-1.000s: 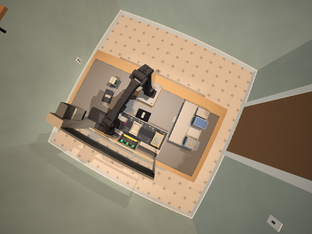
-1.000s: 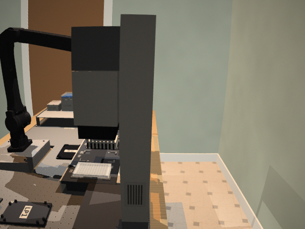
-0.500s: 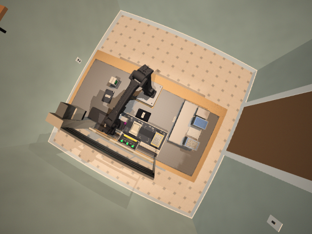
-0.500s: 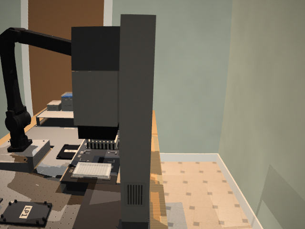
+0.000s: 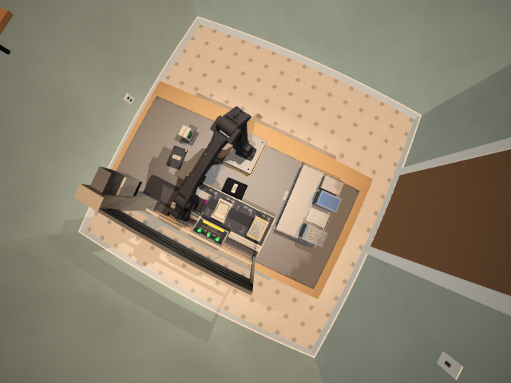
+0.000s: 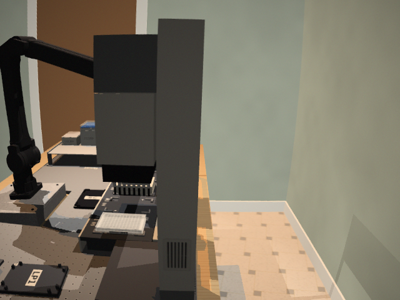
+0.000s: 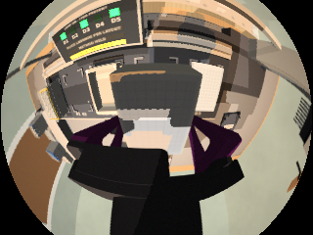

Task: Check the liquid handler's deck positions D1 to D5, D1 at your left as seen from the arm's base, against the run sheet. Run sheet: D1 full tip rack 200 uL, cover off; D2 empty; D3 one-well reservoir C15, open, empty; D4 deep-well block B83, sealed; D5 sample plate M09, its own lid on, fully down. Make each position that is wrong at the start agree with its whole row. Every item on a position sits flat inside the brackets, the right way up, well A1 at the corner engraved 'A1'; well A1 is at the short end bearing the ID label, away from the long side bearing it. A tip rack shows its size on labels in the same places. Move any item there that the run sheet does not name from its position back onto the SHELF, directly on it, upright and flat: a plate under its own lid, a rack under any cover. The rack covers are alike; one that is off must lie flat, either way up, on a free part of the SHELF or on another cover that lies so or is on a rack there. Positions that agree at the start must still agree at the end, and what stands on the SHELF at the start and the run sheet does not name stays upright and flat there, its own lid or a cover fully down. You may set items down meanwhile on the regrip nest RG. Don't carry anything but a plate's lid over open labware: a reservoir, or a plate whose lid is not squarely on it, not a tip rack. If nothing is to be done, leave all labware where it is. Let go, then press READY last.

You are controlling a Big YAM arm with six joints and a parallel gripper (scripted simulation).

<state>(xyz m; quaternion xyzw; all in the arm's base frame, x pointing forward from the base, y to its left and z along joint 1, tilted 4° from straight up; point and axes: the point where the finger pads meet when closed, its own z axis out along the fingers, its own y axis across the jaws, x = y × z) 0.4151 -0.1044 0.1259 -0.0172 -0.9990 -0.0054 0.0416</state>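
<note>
Right now my hand is 13 cm above the cream reservoir and 12 cm to the right of it. From my hand the other things lie so: yellow-framed tip rack 37 cm to the left, 10 cm below; regrip nest 18 cm below, 16 cm behind, 13 cm to the left; pale block 1 cm below.
</note>
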